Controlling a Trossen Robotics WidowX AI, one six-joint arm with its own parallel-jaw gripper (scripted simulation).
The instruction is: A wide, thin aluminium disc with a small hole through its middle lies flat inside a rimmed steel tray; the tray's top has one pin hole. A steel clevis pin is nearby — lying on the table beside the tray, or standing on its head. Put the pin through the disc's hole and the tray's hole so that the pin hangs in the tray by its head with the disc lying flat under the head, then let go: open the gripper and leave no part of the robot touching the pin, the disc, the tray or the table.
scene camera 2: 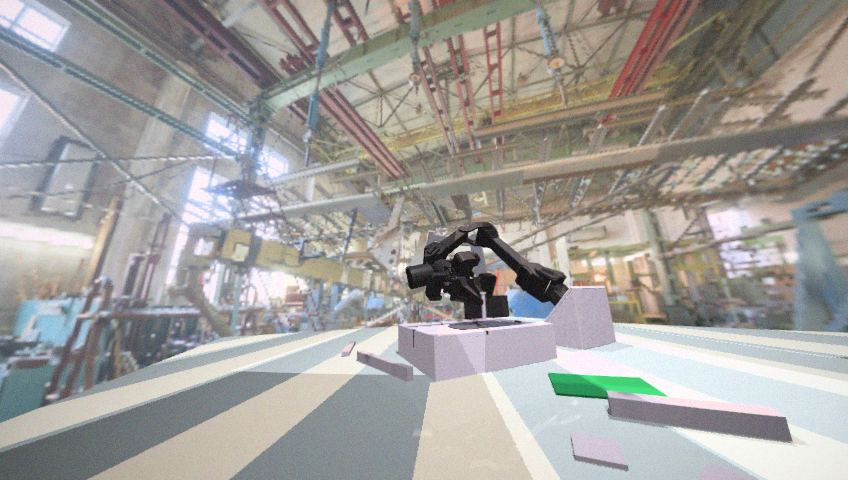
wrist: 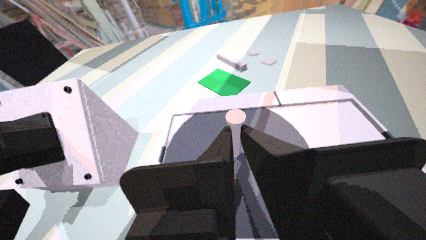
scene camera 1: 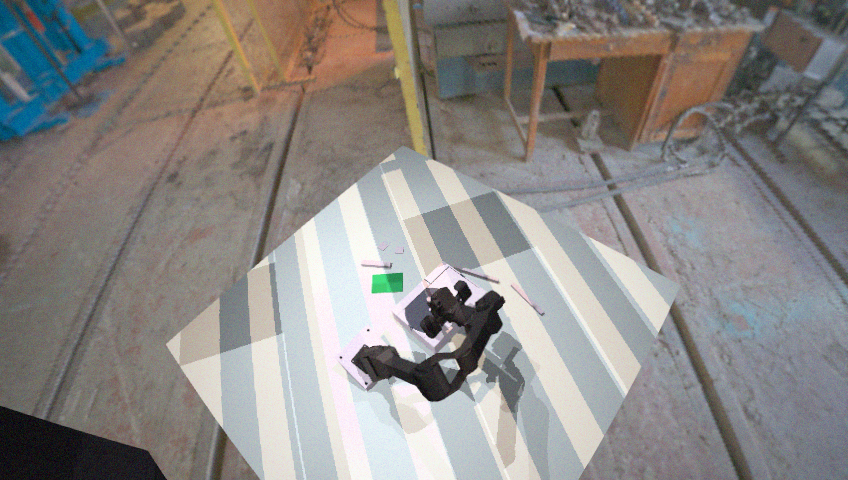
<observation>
My gripper carries a clevis pin. Also in view: a grey disc and a green patch.
My gripper shows as well in the wrist view and in scene camera 1.
</observation>
